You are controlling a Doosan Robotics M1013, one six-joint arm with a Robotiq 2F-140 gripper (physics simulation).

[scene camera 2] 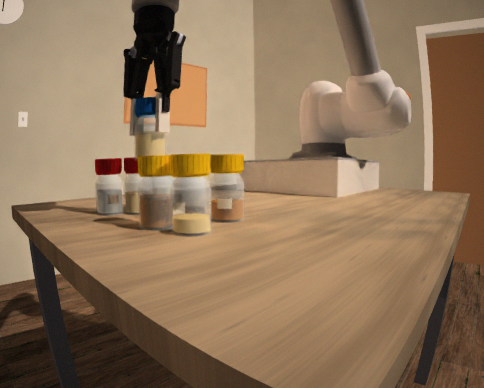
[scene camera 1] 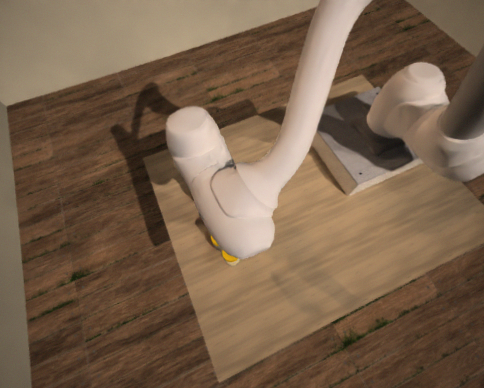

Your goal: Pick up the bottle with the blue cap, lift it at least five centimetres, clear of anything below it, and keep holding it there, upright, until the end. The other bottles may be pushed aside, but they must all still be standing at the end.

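Frame: origin at the arm's base, x ahead, y left, z up, level; centimetres.
Seen in the pictures: gripper, between the fingertips: (scene camera 2: 149, 134); arm's base, origin of its link: (scene camera 1: 381, 132).
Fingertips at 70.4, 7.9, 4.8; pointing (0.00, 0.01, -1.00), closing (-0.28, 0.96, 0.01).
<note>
Offsets run from my fingertips to a thing's top centre, as dx, dy, dz. Level surfaces: height alone.
The bottle with the blue cap @(-0.3, -0.1, +6.0) (scene camera 2: 150, 142) is upright in the air in the scene camera 2 view, its cap between the finger pads. Its lower edge is hidden behind a yellow cap. My gripper (scene camera 2: 148, 115) points down and is shut on this bottle. In the scene camera 1 view the arm's wrist hides the gripper and the blue-capped bottle. Three yellow-capped bottles @(+2.8, +7.1, -3.9) (scene camera 2: 156, 205) @(+1.1, +13.4, -3.9) (scene camera 2: 191, 200) @(-8.8, +9.8, -3.9) (scene camera 2: 227, 195) stand upright in front of and right of the held bottle. Two red-capped bottles @(+3.6, -10.3, -3.9) (scene camera 2: 108, 192) @(-1.4, -7.0, -3.9) (scene camera 2: 131, 192) stand upright at the left. Parts of two yellow caps @(+1.1, +13.4, -3.9) (scene camera 1: 230, 256) @(+2.8, +7.0, -3.9) (scene camera 1: 214, 241) show beside the wrist.
The wooden table @(dz -14.4) (scene camera 1: 310, 240) (scene camera 2: 300, 280) carries the arm's light base block (scene camera 1: 349, 182) (scene camera 2: 310, 177) at its far side. The table's left edge runs near the bottles. The arm's forearm (scene camera 1: 312, 85) reaches over the table. A wall with an orange panel (scene camera 2: 192, 95) stands behind.
</note>
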